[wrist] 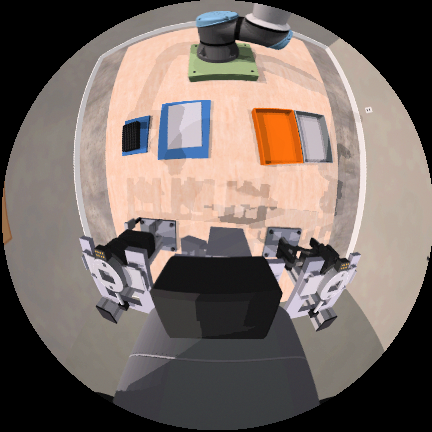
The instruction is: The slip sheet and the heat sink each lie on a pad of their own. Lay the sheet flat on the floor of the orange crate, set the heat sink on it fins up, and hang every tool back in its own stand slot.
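Places are measured from the arm's base along level axes (x back, y left, z down), in metres.
Pixels of known places: arm's base, link origin: (217, 52).
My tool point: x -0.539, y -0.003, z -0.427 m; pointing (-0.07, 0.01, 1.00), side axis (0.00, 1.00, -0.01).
Note:
Ahead of a thing's pixels: the offset from my tool point to its top centre. "pt": to the spot under its first point.
The black ribbed heat sink {dx +0.203, dy -0.299, dz +0.422 m} (131, 136) lies on a small blue pad {pt dx +0.197, dy -0.249, dz +0.452 m} (144, 135) at the left, ribbed face up. The pale slip sheet {dx +0.215, dy -0.109, dz +0.450 m} (185, 122) lies flat on a larger blue pad {pt dx +0.114, dy -0.107, dz +0.452 m} (184, 153) to its right. The orange crate (280, 135) stands right of centre, and its floor shows bare. A black tool {dx -0.066, dy -0.169, dz +0.097 m} (135, 244) hangs at the left of the stand and another black tool {dx -0.096, dy +0.189, dz +0.097 m} (324, 251) at its right. My gripper's fingertips do not show; the dark wrist body and a black housing (217, 297) fill the bottom middle and hide part of the stand.
A grey tray {pt dx +0.206, dy +0.348, dz +0.459 m} (314, 136) stands against the orange crate's right side. The arm's base sits on a green plate (223, 70) at the far edge. Stand back plates (165, 229) (292, 235) and a dark grey block {pt dx -0.044, dy +0.013, dz +0.183 m} (228, 241) show near the housing. A raised pale rim (363, 150) borders the table.

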